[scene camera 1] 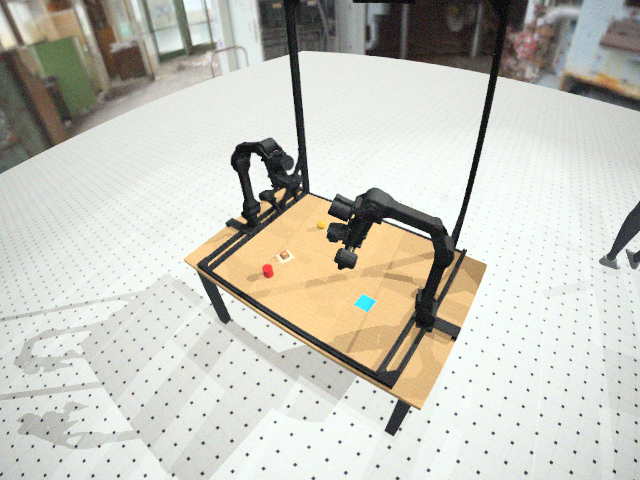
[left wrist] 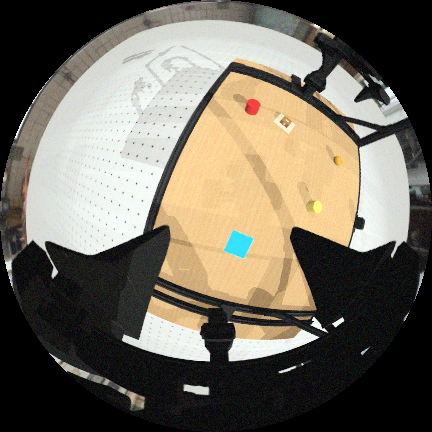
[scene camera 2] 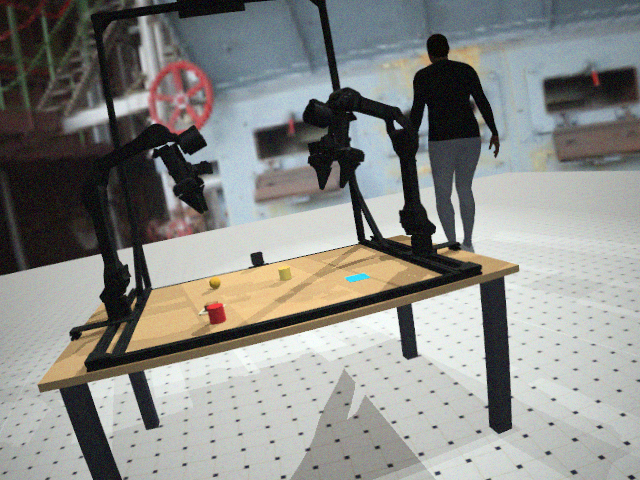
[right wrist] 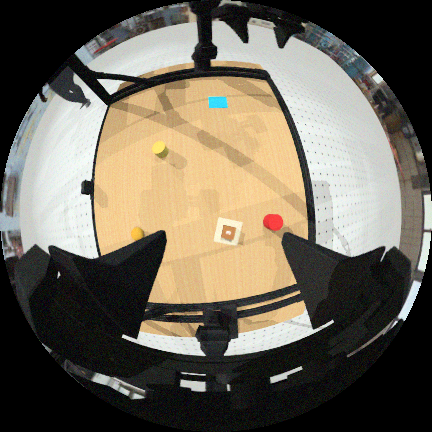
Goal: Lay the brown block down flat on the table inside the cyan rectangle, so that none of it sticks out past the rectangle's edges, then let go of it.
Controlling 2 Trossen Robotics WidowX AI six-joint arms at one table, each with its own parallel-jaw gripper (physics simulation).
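Places are measured from the left arm's base along level axes (x ahead, y left, z up), in metres.
Pixels of known places: left gripper, fingertip midpoint: (left wrist: 233,232) (scene camera 2: 331,189) (right wrist: 264,44); right gripper, fingertip midpoint: (scene camera 1: 288,206) (left wrist: 339,86) (scene camera 2: 204,212) (right wrist: 226,237); left arm's base, origin of the base link: (scene camera 1: 424,321) (left wrist: 217,314) (scene camera 2: 423,252) (right wrist: 203,68); right arm's base, origin of the base link: (scene camera 1: 253,224) (left wrist: 305,92) (scene camera 2: 120,316) (right wrist: 212,317).
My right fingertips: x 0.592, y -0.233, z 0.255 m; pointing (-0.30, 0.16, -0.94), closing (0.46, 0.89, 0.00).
For each thing: its top centre in the pictures, then the offset to it from my right fingertips. "spot": a spot on its surface instead.
- small brown block, middle of its top: (right wrist: 228,232) (left wrist: 286,119) (scene camera 1: 284,253) 0.046 m ahead, 0.015 m left, 0.254 m down
- cream square, surface spot: (right wrist: 220,240) spot: 0.060 m ahead, 0.013 m right, 0.273 m down
- cyan rectangle, surface spot: (left wrist: 238,244) (scene camera 2: 357,277) (right wrist: 217,101) (scene camera 1: 365,302) spot: 0.355 m back, 0.181 m left, 0.273 m down
- red cylinder, middle of its top: (scene camera 2: 214,306) (right wrist: 275,222) (left wrist: 253,102) (scene camera 1: 267,267) 0.075 m ahead, 0.135 m left, 0.232 m down
- yellow cylinder, middle of its top: (right wrist: 157,146) (left wrist: 317,206) (scene camera 2: 283,267) 0.244 m back, 0.054 m right, 0.235 m down
- orange ball, middle of its top: (right wrist: 133,234) (scene camera 2: 213,277) (left wrist: 340,159) (scene camera 1: 321,221) 0.058 m back, 0.215 m right, 0.235 m down
The small brown block (scene camera 1: 284,254) (left wrist: 285,121) (right wrist: 224,233) rests on a cream square (scene camera 1: 290,256) (left wrist: 288,130) (right wrist: 220,240). In scene camera 2 it is mostly hidden behind the red cylinder. The cyan rectangle (scene camera 1: 364,303) (scene camera 2: 357,277) (left wrist: 238,244) (right wrist: 218,102) lies flat on the table, well apart from the block, with nothing on it. My left gripper (scene camera 2: 333,184) (left wrist: 233,232) is open and empty, high above the table on the cyan rectangle's side. My right gripper (scene camera 2: 203,209) (right wrist: 226,237) is open and empty, high above the table on the block's side.
A red cylinder (scene camera 1: 267,270) (scene camera 2: 217,313) (left wrist: 252,107) (right wrist: 273,222) stands near the block. A yellow cylinder (scene camera 2: 284,273) (left wrist: 314,207) (right wrist: 160,149) and an orange ball (scene camera 1: 321,224) (scene camera 2: 214,283) (left wrist: 338,160) (right wrist: 137,233) are farther back. Black rails run along the table's edges.
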